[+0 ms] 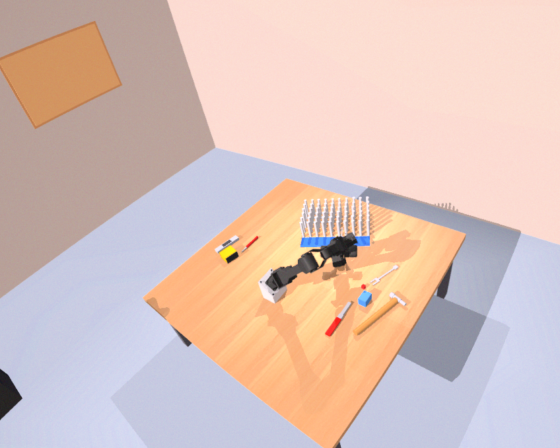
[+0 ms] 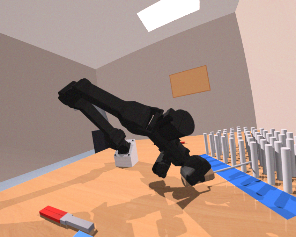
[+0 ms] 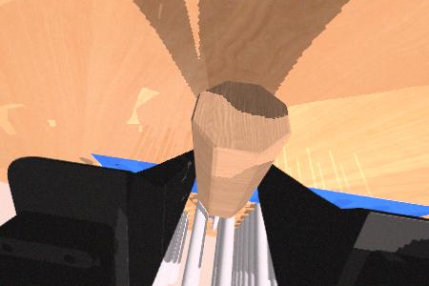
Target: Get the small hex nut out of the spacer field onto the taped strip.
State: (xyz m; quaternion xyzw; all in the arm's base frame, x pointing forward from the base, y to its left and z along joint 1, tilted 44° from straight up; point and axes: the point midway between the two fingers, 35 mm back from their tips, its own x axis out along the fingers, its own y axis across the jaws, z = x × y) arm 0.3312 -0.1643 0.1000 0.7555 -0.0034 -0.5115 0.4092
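Right now my gripper tip is 100 mm short of the blue taped strip, 90 mm to the right of it and 30 mm above it. Round my gripper tip: fork wrench 260 mm to the right, 30 mm below, 10 mm behind; then red piece 200 mm to the right, 130 mm behind, 20 mm below; then hex nut 270 mm ahead, 120 mm to the left, 30 mm below.
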